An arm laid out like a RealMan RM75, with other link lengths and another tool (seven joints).
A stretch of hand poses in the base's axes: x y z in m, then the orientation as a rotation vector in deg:
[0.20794 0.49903 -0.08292 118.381 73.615 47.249]
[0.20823 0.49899 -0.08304 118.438 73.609 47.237]
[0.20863 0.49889 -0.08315 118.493 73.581 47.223]
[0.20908 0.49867 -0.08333 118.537 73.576 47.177]
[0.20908 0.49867 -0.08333 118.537 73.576 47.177]
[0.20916 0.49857 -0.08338 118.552 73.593 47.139]
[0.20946 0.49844 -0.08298 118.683 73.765 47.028]
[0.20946 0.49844 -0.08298 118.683 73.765 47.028]
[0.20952 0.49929 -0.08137 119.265 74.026 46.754]
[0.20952 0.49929 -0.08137 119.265 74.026 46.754]
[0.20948 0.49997 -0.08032 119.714 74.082 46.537]
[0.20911 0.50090 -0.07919 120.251 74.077 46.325]
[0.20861 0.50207 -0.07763 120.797 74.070 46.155]
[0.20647 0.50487 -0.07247 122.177 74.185 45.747]
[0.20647 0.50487 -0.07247 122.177 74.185 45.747]
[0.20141 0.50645 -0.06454 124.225 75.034 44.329]
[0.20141 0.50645 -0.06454 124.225 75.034 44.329]
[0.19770 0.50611 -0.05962 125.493 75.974 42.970]
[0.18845 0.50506 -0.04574 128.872 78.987 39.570]
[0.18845 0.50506 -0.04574 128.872 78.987 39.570]
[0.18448 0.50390 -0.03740 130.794 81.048 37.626]
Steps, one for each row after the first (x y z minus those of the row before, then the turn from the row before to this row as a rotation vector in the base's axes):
[0.00029 -0.00004 -0.00012 0.034 0.034 -0.017]
[0.00040 -0.00010 -0.00011 0.029 0.025 -0.032]
[0.00045 -0.00022 -0.00018 0.005 0.043 -0.024]
[0.00000 0.00000 0.00000 0.000 0.000 0.000]
[0.00008 -0.00010 -0.00005 -0.009 0.032 -0.001]
[0.00030 -0.00013 0.00040 0.048 0.192 0.068]
[0.00000 0.00000 0.00000 0.000 0.000 0.000]
[0.00006 0.00085 0.00161 0.290 0.548 0.014]
[0.00000 0.00000 0.00000 0.000 0.000 0.000]
[-0.00004 0.00068 0.00105 0.208 0.366 -0.092]
[-0.00037 0.00093 0.00113 0.269 0.387 -0.146]
[-0.00050 0.00117 0.00156 0.300 0.372 -0.136]
[-0.00214 0.00280 0.00516 0.788 0.982 -0.240]
[0.00000 0.00000 0.00000 0.000 0.000 0.000]
[-0.00506 0.00158 0.00793 0.810 2.088 -0.083]
[0.00000 0.00000 0.00000 0.000 0.000 0.000]
[-0.00371 -0.00034 0.00492 0.308 1.669 0.127]
[-0.00925 -0.00105 0.01388 1.109 4.517 0.773]
[0.00000 0.00000 0.00000 0.000 0.000 0.000]
[-0.00397 -0.00116 0.00834 0.754 2.686 0.689]

